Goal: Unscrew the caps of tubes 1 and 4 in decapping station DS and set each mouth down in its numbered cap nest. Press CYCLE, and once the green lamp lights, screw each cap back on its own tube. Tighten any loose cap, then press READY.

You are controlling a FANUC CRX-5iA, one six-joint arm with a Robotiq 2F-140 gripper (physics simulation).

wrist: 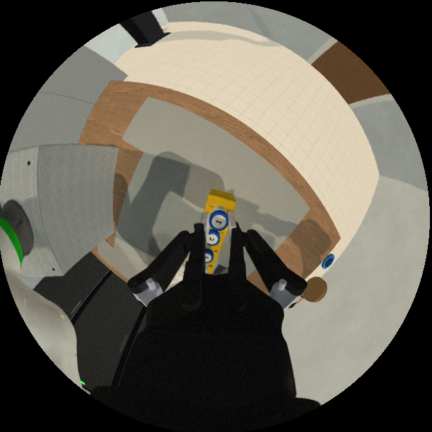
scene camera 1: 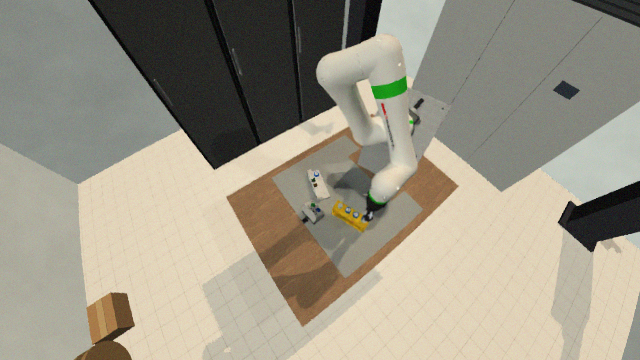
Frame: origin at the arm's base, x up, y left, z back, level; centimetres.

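Seen in the pictures: gripper, fingertip midpoint: [scene camera 1: 365,218].
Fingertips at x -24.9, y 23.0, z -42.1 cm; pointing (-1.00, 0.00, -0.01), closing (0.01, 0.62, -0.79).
A point is followed by its place in that frame.
The yellow decapping station [scene camera 1: 350,217] {z -46.8, x -29.3, y 17.0 cm} [wrist: 214,196] stands on the grey mat. My gripper [scene camera 1: 368,217] {z -42.1, x -24.8, y 23.0 cm} [wrist: 218,218] is at one end of it, shut on the cap marked 1 [wrist: 219,221]. A pale edge shows just beyond this cap; I cannot tell how far it is clear of its tube. The cap marked 2 [scene camera 1: 356,214] {z -43.8, x -26.6, y 18.2 cm} [wrist: 212,238] and a third blue-rimmed cap [scene camera 1: 348,210] {z -45.9, x -26.7, y 13.6 cm} [wrist: 207,257] sit in line behind it. The far-end position [scene camera 1: 340,205] {z -47.6, x -26.9, y 8.5 cm} looks paler. A white block [scene camera 1: 320,190] {z -48.0, x -37.5, y -10.6 cm} carries a blue-rimmed round cap [scene camera 1: 316,174] {z -43.2, x -36.9, y -22.0 cm} and two dark round spots.
A grey control box [scene camera 1: 313,215] {z -62.9, x -31.4, y 2.9 cm} with a green button [scene camera 1: 313,205] {z -59.1, x -31.8, y -2.4 cm} and a blue button [scene camera 1: 318,210] {z -58.6, x -31.8, y 1.9 cm} stands beside the station. The grey mat [scene camera 1: 385,235] {z -33.8, x -38.7, y 36.7 cm} lies on a wooden table [scene camera 1: 260,220] {z -90.4, x -39.0, y -16.0 cm}. The robot's metal base plate [wrist: 80,200] is at the left of the wrist view.
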